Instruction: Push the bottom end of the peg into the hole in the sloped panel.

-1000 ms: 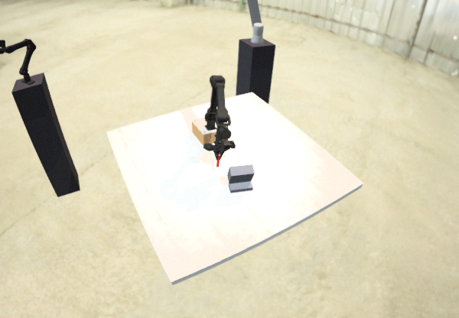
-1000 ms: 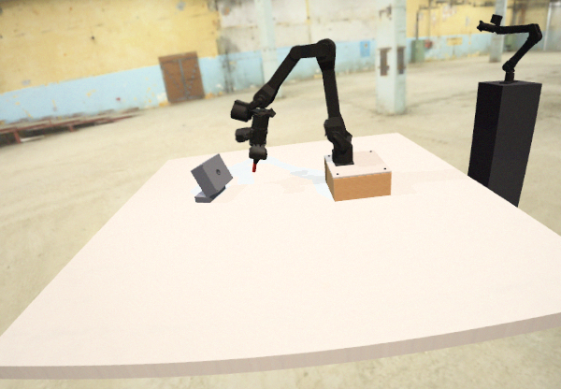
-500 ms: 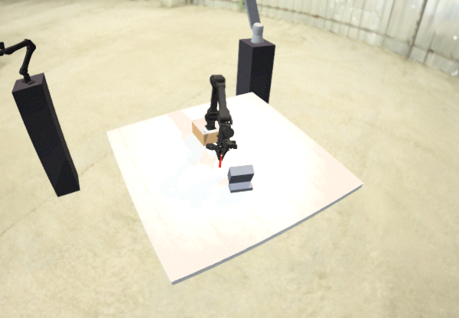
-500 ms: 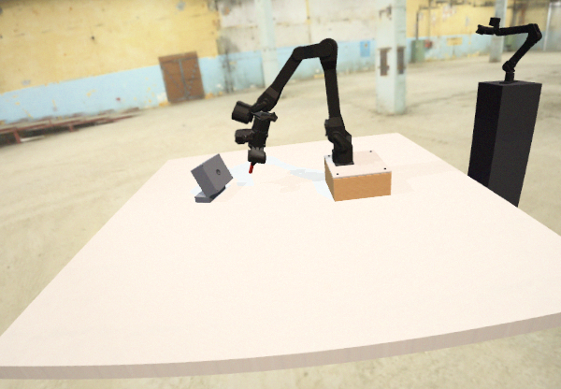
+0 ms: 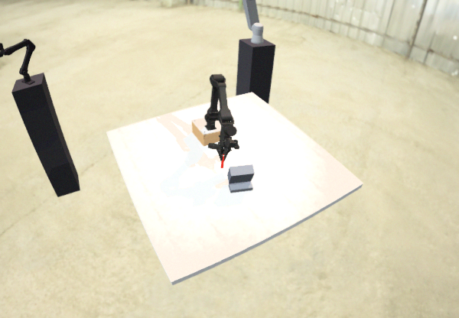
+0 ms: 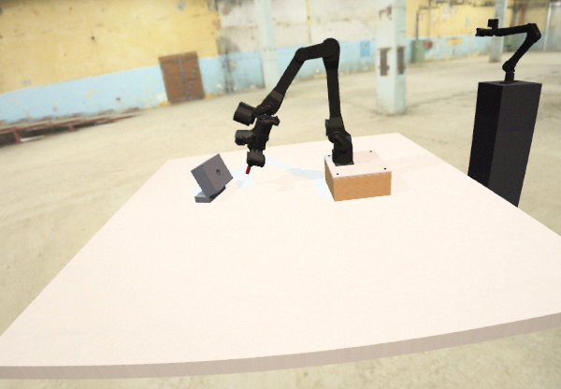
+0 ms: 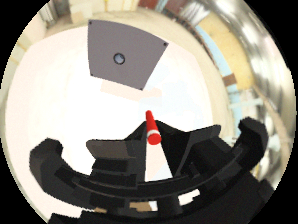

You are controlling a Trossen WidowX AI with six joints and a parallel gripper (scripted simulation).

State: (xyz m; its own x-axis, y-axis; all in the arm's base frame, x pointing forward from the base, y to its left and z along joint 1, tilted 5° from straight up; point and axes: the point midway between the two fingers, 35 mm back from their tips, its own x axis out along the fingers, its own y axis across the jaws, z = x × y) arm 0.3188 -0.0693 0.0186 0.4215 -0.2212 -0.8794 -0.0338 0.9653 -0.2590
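Right now my gripper tip is 130 mm short of the grey sloped panel, 40 mm to the right of it and 10 mm above it. Also, from my gripper tip: thin red peg 10 mm behind, 10 mm above.
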